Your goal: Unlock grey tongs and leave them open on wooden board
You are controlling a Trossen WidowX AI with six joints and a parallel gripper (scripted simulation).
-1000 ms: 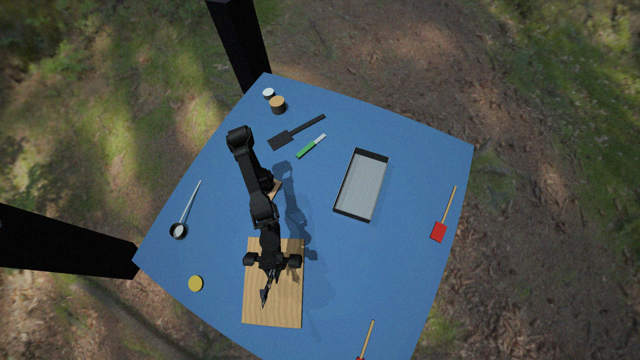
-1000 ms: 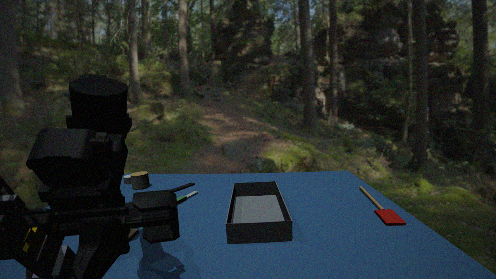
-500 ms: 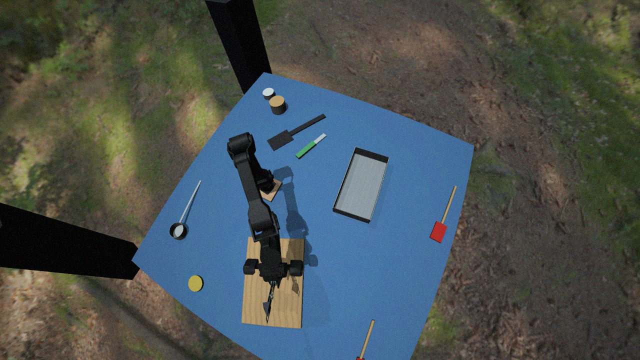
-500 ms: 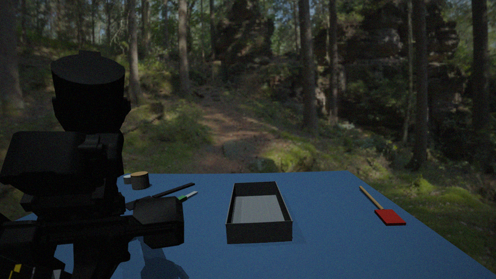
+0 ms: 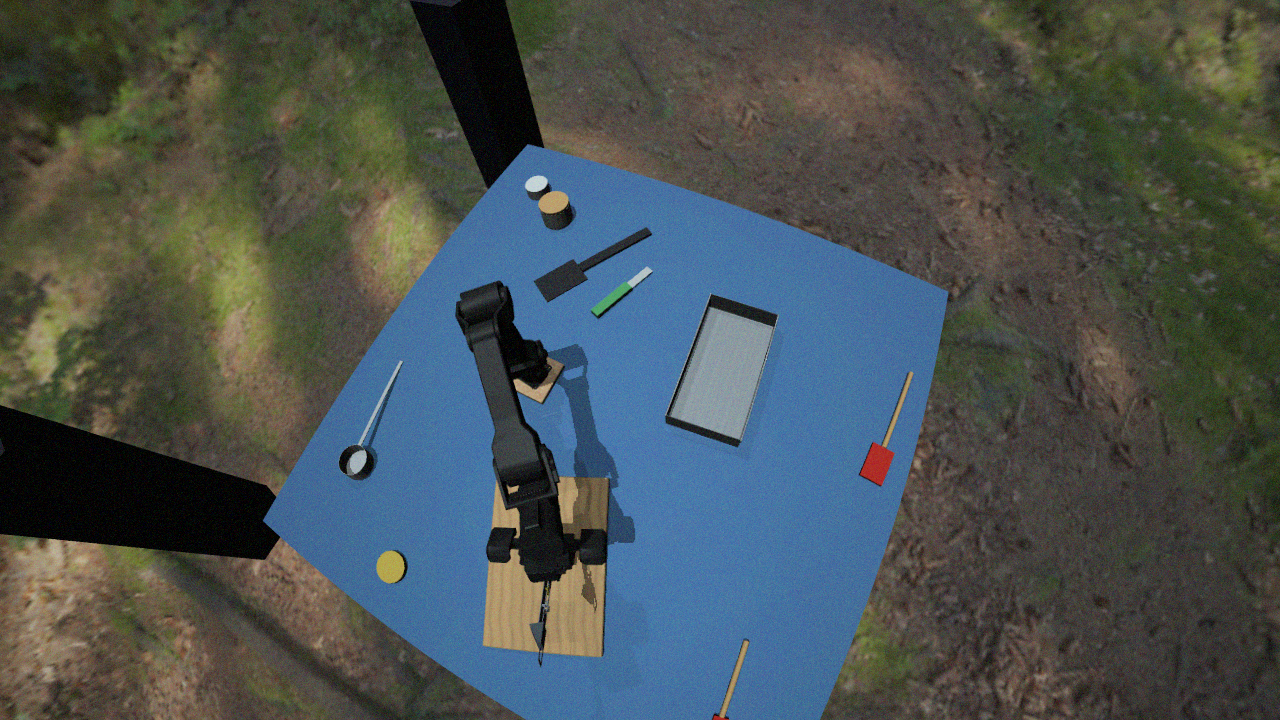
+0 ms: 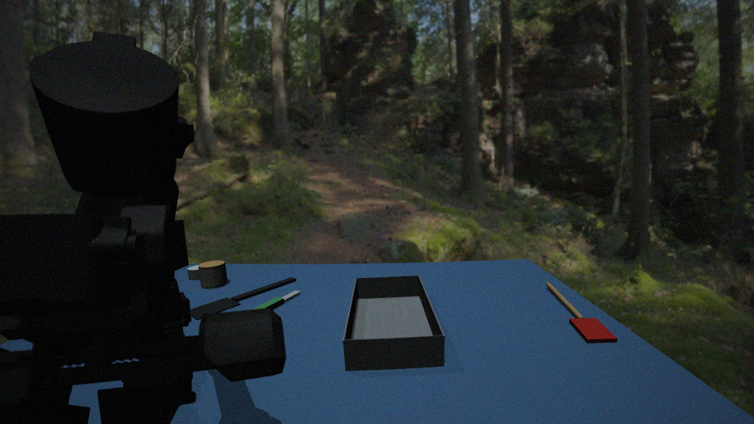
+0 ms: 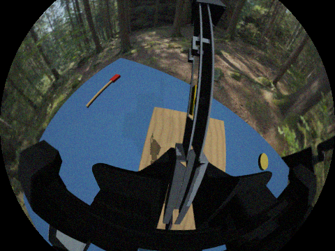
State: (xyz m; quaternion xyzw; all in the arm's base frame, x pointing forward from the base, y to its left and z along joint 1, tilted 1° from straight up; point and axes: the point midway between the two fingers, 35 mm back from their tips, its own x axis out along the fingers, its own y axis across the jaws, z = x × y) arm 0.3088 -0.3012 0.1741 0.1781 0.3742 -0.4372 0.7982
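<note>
The wooden board is 60 mm behind my gripper tip and 150 mm below it. Round my gripper tip: roasting tin 40 mm ahead, 540 mm to the left, 130 mm below; then yellow disc 330 mm behind, 220 mm to the right, 150 mm below; then red spatula 430 mm ahead, 600 mm to the left, 150 mm below.
</note>
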